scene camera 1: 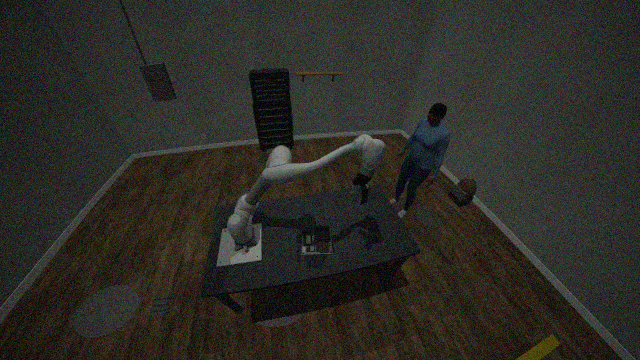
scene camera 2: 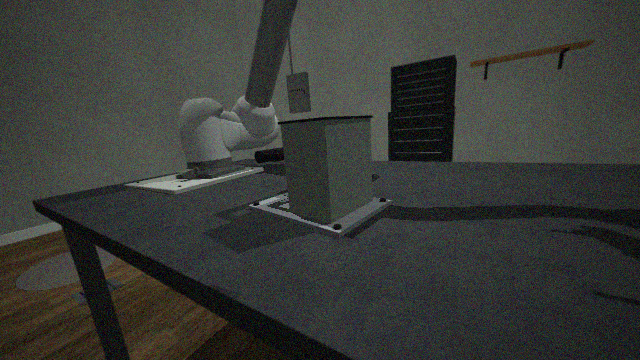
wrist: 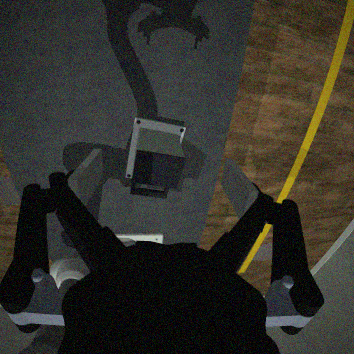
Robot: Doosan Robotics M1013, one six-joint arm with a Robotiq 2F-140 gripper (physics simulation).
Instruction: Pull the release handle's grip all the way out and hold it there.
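The release handle's unit is a grey box [scene camera 1: 324, 233] [scene camera 2: 327, 170] [wrist: 161, 142] with a dark top, upright on a pale base plate [scene camera 2: 362, 216] [wrist: 132, 156] on the table. A dark bar that looks like its grip [scene camera 2: 269, 155] [wrist: 149, 192] sticks out on the side toward the arm's base; how far it is out is hard to tell in the dim light. My gripper [scene camera 1: 364, 198] [wrist: 163, 166] is open and empty, high above the table and apart from the box, toward the table's far right in scene camera 1. The gripper does not show in scene camera 2.
The arm's base stands on a white plate [scene camera 1: 239, 258] [scene camera 2: 175, 188] at the left of the dark table [scene camera 1: 280, 272] [scene camera 2: 425, 280]. A person in blue [scene camera 1: 425, 147] stands beyond the table's right end. A black cabinet [scene camera 1: 272, 110] [scene camera 2: 423, 110] stands by the wall.
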